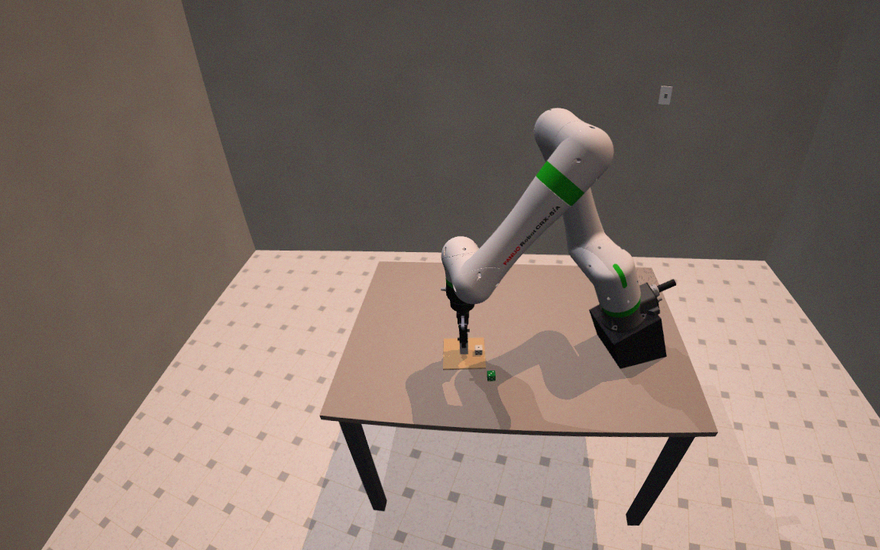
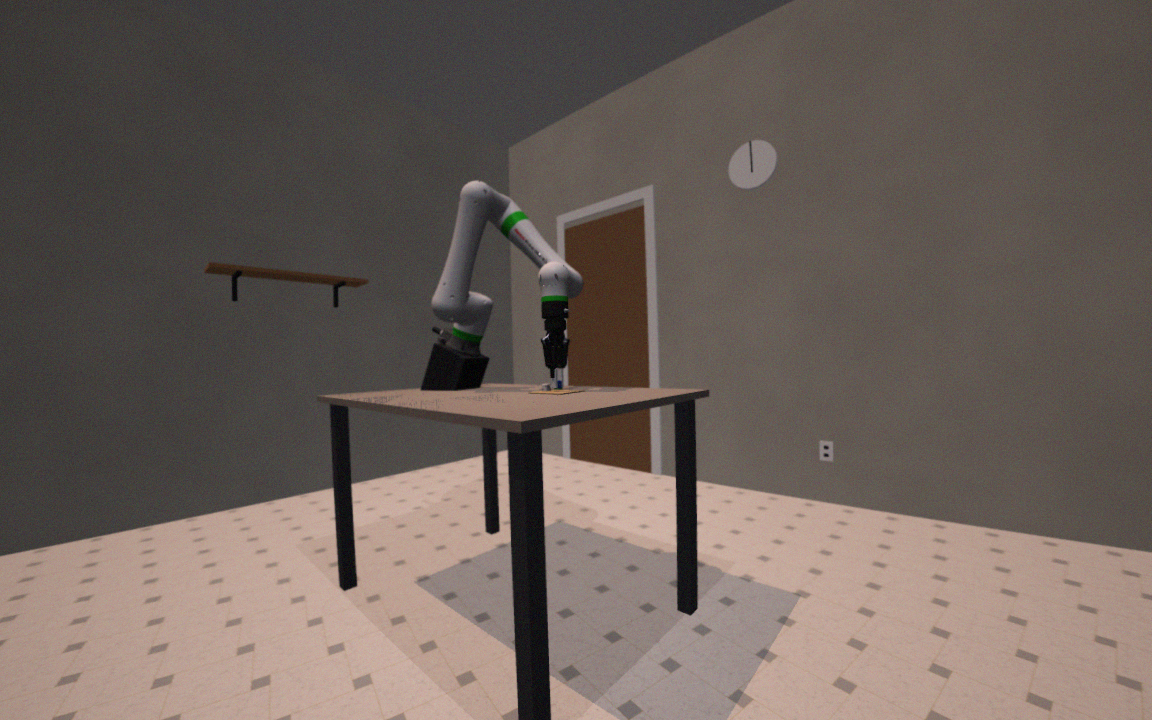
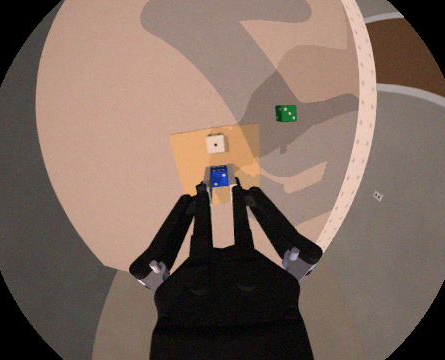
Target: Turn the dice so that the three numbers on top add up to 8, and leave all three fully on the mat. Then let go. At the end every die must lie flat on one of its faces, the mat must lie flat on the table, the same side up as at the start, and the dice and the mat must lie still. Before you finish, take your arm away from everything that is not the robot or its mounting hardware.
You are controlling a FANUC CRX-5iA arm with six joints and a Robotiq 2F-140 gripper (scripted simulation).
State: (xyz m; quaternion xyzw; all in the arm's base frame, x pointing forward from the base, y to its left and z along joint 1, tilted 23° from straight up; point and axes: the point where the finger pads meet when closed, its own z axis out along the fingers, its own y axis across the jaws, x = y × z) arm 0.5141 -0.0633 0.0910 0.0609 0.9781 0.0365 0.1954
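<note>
Now: hand 5 cm above the mat. From my hand the other things lie so: green die: 7 cm behind, 12 cm to the left, 4 cm below; blue die: 2 cm below; white die: 5 cm behind, 1 cm to the left, 3 cm below.
</note>
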